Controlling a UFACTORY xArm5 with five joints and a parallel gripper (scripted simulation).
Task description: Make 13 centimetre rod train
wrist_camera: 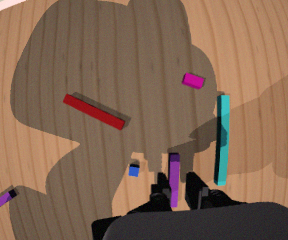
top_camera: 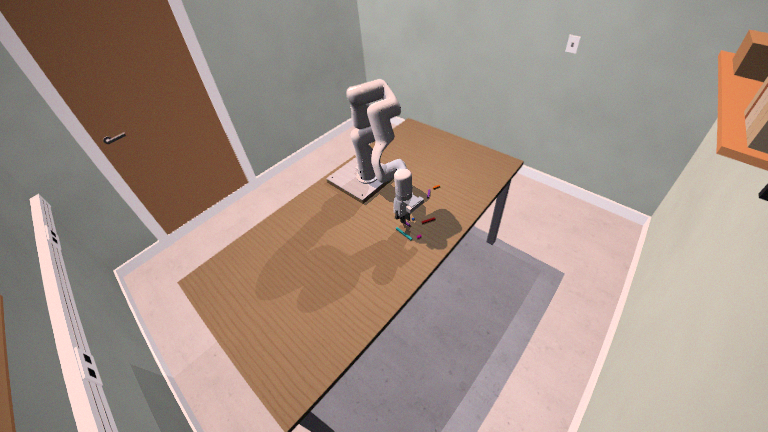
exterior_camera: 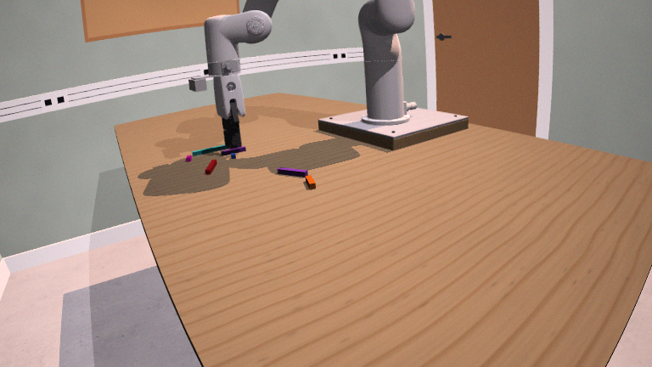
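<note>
The blue rod lies 4 cm to the left of my hand, 3 cm below it and 1 cm ahead of it. From my hand the other things lie so: turquoise rod: 6 cm to the right, 4 cm ahead, 3 cm below; magenta rod: 11 cm ahead, 3 cm below, 2 cm to the right; red rod: 8 cm to the left, 8 cm ahead, 3 cm below.
</note>
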